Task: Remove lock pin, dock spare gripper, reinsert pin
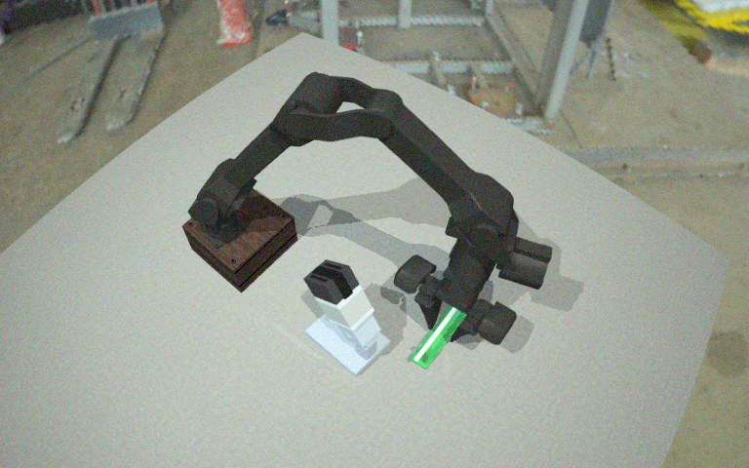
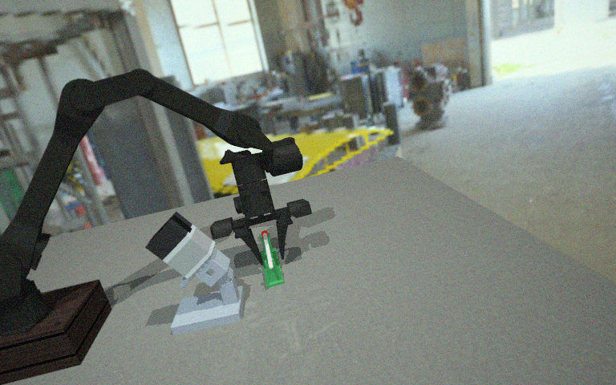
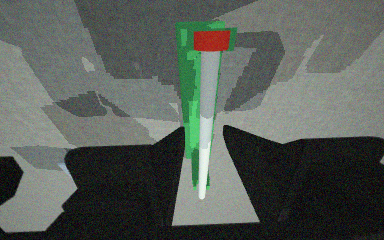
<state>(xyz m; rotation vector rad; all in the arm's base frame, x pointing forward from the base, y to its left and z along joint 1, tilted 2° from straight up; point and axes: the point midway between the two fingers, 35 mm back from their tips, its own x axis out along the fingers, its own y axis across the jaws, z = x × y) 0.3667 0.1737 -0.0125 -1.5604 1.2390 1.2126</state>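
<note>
My gripper tip is now 10 mm past the green strip, 10 mm to the right of it and 10 mm below it. Round my gripper tip: socket: 80 mm behind, 110 mm to the right, 40 mm above; spare gripper: 100 mm behind, 110 mm to the right, 100 mm above.
</note>
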